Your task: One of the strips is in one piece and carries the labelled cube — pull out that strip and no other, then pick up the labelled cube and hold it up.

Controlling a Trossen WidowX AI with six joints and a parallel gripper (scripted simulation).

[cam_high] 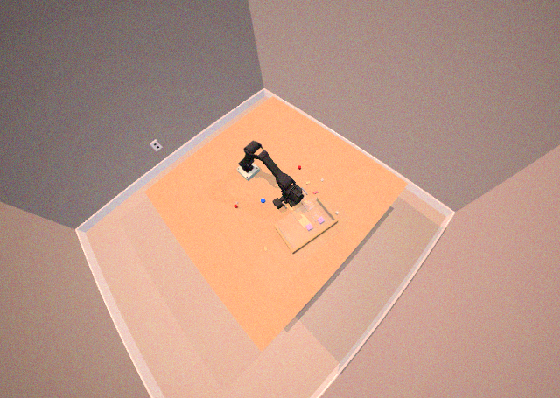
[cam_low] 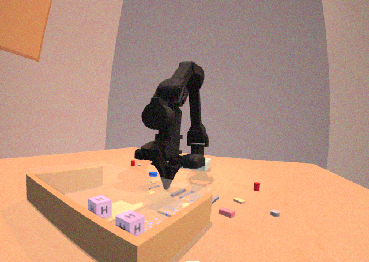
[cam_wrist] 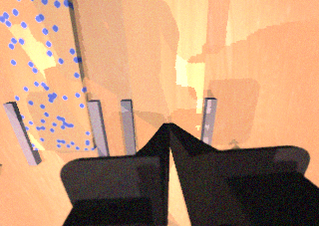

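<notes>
My gripper tip is now 100 mm short of the pale yellow strip and 20 mm to the left of it. The rest, counted from my gripper tip: pink block: 170 mm to the left, 80 mm ahead; blue disc: 130 mm behind, 100 mm to the right; small tan block: 60 mm to the right, 50 mm behind.
</notes>
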